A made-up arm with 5 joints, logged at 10 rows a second.
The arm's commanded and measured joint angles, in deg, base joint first. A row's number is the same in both.
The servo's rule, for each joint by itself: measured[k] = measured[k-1] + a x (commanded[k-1-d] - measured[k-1]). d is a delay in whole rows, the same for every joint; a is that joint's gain. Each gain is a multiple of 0.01, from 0.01 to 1. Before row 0 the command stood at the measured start. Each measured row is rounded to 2 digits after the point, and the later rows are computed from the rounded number. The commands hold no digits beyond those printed.
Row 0, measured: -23.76, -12.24, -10.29, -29.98, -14.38
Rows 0 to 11, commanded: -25.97, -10.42, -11.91, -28.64, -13.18; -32.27, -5.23, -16.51, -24.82, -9.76; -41.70, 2.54, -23.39, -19.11, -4.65; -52.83, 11.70, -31.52, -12.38, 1.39; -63.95, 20.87, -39.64, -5.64, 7.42; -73.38, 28.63, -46.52, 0.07, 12.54; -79.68, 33.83, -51.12, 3.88, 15.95; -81.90, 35.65, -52.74, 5.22, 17.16; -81.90, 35.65, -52.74, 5.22, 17.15; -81.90, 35.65, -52.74, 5.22, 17.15; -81.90, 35.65, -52.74, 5.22, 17.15; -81.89, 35.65, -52.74, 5.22, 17.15
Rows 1 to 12, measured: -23.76, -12.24, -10.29, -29.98, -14.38; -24.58, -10.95, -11.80, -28.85, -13.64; -27.43, -6.89, -16.18, -25.46, -11.23; -32.71, -0.19, -22.89, -20.13, -7.15; -40.15, 8.25, -30.92, -13.62, -1.86; -48.96, 17.21, -39.03, -6.92, 3.89; -58.00, 25.32, -46.00, -1.05, 9.25; -66.02, 31.36, -50.76, 3.09, 13.40; -71.90, 34.41, -52.60, 4.88, 15.73; -75.60, 35.29, -52.73, 5.17, 16.61; -77.93, 35.55, -52.74, 5.21, 16.94; -79.40, 35.62, -52.74, 5.22, 17.07
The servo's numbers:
d 1
a 0.37 0.71 0.93 0.84 0.62

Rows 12 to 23, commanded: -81.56, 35.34, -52.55, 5.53, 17.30; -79.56, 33.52, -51.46, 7.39, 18.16; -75.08, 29.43, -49.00, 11.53, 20.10; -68.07, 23.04, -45.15, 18.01, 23.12; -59.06, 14.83, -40.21, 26.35, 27.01; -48.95, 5.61, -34.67, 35.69, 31.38; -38.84, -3.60, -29.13, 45.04, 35.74; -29.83, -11.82, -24.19, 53.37, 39.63; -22.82, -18.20, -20.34, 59.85, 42.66; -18.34, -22.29, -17.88, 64.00, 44.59; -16.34, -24.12, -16.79, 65.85, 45.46; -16.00, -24.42, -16.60, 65.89, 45.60
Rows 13 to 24, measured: -80.32, 35.64, -52.74, 5.22, 17.12; -80.78, 35.43, -52.56, 5.48, 17.23; -80.33, 34.07, -51.54, 7.08, 17.81; -78.39, 30.78, -49.18, 10.82, 19.23; -74.57, 25.28, -45.43, 16.86, 21.64; -68.83, 17.86, -40.58, 24.83, 24.97; -61.47, 9.16, -35.08, 33.95, 28.94; -53.10, 0.10, -29.55, 43.27, 33.16; -44.49, -8.36, -24.57, 51.75, 37.17; -36.47, -15.35, -20.64, 58.55, 40.57; -29.76, -20.28, -18.07, 63.13, 43.06; -24.79, -23.01, -16.88, 65.41, 44.55
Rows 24 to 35, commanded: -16.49, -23.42, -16.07, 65.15, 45.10; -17.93, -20.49, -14.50, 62.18, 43.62; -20.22, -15.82, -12.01, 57.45, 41.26; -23.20, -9.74, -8.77, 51.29, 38.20; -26.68, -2.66, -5.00, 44.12, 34.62; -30.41, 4.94, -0.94, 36.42, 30.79; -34.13, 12.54, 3.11, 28.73, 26.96; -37.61, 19.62, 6.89, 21.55, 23.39; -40.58, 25.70, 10.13, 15.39, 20.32; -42.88, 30.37, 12.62, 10.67, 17.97; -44.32, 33.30, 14.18, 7.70, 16.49; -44.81, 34.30, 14.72, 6.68, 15.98
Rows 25 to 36, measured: -21.54, -24.01, -16.62, 65.81, 45.20; -19.67, -23.59, -16.11, 65.26, 45.14; -19.03, -21.39, -14.61, 62.67, 44.20; -19.47, -17.44, -12.19, 58.29, 42.38; -20.85, -11.97, -9.01, 52.41, 39.79; -23.01, -5.36, -5.28, 45.45, 36.58; -25.75, 1.95, -1.24, 37.86, 32.99; -28.85, 9.47, 2.81, 30.19, 29.25; -32.09, 16.68, 6.60, 22.93, 25.62; -35.23, 23.08, 9.88, 16.60, 22.33; -38.06, 28.26, 12.43, 11.62, 19.63; -40.38, 31.84, 14.06, 8.33, 17.68
